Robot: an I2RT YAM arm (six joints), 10 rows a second.
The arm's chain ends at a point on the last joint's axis. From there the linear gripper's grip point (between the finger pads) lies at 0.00 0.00 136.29 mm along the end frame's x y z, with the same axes.
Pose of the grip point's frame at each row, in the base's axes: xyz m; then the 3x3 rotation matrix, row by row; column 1 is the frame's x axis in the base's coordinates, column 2 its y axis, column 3 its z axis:
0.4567, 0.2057, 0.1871; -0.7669, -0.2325, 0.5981; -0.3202, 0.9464, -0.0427; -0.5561, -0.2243, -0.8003
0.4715, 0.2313, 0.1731; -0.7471, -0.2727, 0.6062; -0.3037, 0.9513, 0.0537; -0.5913, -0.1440, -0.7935
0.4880, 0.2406, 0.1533; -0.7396, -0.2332, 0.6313; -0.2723, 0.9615, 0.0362; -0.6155, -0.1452, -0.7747
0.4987, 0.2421, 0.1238; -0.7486, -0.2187, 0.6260; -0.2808, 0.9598, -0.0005; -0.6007, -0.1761, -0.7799
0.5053, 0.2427, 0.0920; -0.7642, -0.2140, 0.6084; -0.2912, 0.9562, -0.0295; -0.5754, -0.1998, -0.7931
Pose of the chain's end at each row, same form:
0.3752, 0.2115, 0.2962; -0.7669, -0.2325, 0.5981; -0.3202, 0.9464, -0.0427; -0.5561, -0.2243, -0.8003
0.3889, 0.2240, 0.2812; -0.7471, -0.2727, 0.6062; -0.3037, 0.9513, 0.0537; -0.5913, -0.1440, -0.7935
0.4020, 0.2357, 0.2589; -0.7396, -0.2332, 0.6313; -0.2723, 0.9615, 0.0362; -0.6155, -0.1452, -0.7747
0.4134, 0.2422, 0.2301; -0.7486, -0.2187, 0.6260; -0.2808, 0.9598, -0.0005; -0.6007, -0.1761, -0.7799
0.4224, 0.2467, 0.2001; -0.7642, -0.2140, 0.6084; -0.2912, 0.9562, -0.0295; -0.5754, -0.1998, -0.7931

